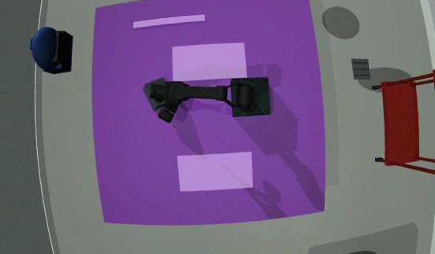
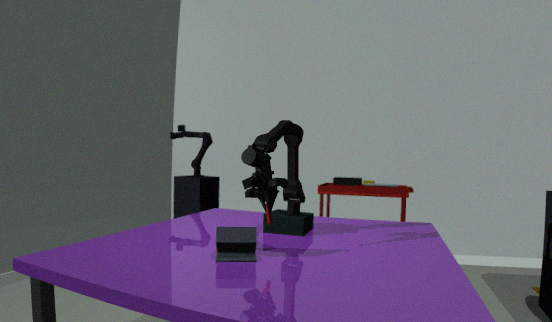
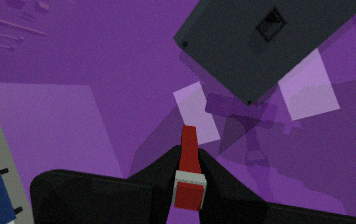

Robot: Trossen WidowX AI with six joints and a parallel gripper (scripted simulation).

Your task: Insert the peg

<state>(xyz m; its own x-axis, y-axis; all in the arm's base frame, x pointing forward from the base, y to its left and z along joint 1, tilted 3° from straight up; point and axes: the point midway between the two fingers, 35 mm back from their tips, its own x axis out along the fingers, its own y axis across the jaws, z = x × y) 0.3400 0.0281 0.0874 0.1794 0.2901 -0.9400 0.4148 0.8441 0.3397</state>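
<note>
Now: the sloped panel 10 cm ahead of my gripper tip, 9 cm below it and 7 cm to the right of it. Round my gripper tip: red peg (2 cm above).
</note>
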